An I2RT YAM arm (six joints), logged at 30 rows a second.
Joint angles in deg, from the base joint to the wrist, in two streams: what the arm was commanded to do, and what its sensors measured. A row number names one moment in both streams.
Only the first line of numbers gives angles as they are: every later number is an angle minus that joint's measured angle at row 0.
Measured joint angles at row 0:
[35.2, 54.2, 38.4, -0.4, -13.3, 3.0]
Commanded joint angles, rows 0 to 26:
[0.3, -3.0, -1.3, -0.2, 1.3, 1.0]
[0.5, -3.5, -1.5, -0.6, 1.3, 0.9]
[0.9, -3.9, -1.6, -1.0, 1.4, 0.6]
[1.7, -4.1, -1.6, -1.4, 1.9, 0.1]
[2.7, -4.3, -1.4, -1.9, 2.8, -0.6]
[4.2, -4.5, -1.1, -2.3, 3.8, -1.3]
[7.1, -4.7, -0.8, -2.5, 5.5, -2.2]
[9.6, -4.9, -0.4, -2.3, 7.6, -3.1]
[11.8, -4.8, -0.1, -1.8, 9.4, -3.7]
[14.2, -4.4, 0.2, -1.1, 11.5, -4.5]
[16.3, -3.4, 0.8, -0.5, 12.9, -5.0]
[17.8, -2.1, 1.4, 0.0, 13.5, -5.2]
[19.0, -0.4, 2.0, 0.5, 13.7, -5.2]
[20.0, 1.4, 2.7, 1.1, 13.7, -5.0]
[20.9, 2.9, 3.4, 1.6, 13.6, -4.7]
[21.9, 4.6, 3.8, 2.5, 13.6, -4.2]
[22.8, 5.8, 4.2, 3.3, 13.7, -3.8]
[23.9, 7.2, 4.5, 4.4, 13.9, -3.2]
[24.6, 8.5, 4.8, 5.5, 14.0, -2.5]
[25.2, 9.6, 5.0, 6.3, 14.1, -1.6]
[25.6, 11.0, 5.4, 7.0, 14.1, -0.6]
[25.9, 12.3, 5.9, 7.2, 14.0, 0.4]
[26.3, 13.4, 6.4, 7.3, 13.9, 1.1]
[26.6, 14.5, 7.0, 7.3, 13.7, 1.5]
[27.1, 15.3, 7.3, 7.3, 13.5, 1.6]
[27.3, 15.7, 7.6, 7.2, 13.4, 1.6]
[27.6, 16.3, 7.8, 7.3, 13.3, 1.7]
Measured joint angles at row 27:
[26.8, 15.5, 5.6, 5.3, 12.1, -0.3]
